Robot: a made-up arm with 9 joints. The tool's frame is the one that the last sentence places.
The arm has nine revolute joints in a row. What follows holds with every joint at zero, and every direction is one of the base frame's. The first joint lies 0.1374 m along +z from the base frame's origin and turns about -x. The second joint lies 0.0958 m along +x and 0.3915 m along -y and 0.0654 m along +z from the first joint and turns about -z. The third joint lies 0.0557 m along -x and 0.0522 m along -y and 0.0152 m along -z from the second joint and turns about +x. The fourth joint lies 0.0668 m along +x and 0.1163 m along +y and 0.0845 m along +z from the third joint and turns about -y. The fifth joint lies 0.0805 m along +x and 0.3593 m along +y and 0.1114 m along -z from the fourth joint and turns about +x. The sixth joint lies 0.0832 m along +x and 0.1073 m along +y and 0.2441 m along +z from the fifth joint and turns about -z. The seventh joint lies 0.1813 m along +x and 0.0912 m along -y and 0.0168 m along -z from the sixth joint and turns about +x. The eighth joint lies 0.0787 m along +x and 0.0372 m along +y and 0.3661 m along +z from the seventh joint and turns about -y. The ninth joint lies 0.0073 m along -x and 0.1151 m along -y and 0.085 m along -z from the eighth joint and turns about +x. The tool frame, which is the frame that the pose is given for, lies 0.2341 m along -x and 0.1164 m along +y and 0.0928 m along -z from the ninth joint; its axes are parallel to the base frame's.
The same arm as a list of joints. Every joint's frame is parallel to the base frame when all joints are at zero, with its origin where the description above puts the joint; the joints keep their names.
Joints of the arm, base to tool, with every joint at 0 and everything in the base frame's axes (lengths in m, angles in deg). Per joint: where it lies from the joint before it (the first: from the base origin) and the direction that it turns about. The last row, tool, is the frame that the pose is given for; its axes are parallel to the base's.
joint 1: xyz 0.0000 0.0000 0.1374 axis -x
joint 2: xyz 0.0958 -0.3915 0.0654 axis -z
joint 3: xyz -0.0557 -0.0522 -0.0152 axis +x
joint 4: xyz 0.0668 0.1163 0.0845 axis -y
joint 5: xyz 0.0805 0.3593 -0.1114 axis +x
joint 6: xyz 0.0832 0.1073 0.2441 axis -z
joint 7: xyz 0.1813 -0.0912 -0.0168 axis +x
joint 8: xyz 0.0787 0.0372 0.3661 axis -y
joint 9: xyz -0.0073 -0.1151 -0.0850 axis +x
tool: xyz -0.2341 0.1164 -0.0928

